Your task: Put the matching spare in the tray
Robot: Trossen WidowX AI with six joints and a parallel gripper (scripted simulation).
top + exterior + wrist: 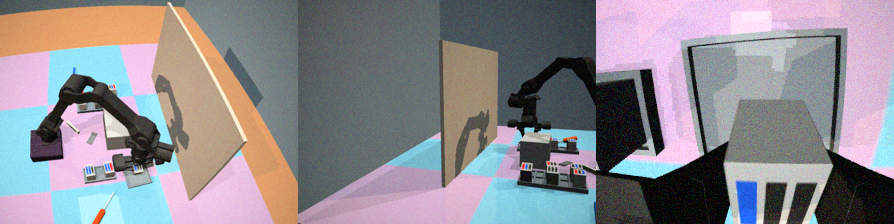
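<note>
My gripper tip is 20 mm above the grey tray. The rest, counted from my gripper tip: mounted unit 210 mm to the left, 30 mm above, 10 mm behind; tall board 220 mm ahead, 200 mm above, 150 mm to the left; rack 140 mm behind, 30 mm to the left, 20 mm below.
</note>
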